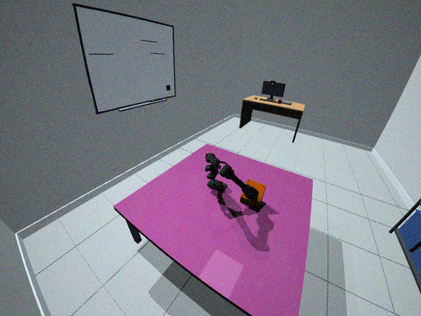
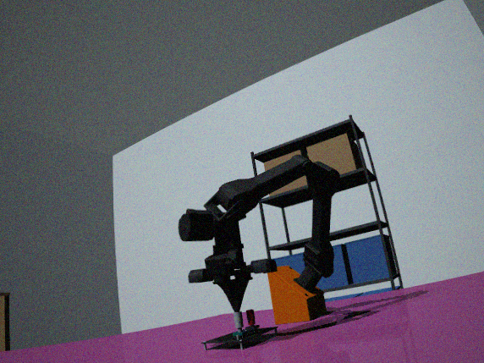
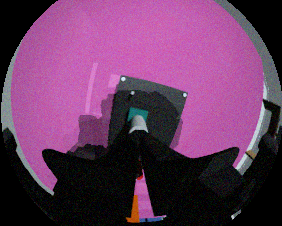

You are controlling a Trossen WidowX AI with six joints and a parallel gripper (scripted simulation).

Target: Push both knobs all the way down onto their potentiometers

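Right now my gripper tip is 7 cm past the red knob, 2 cm above it and 1 cm to the left of it.
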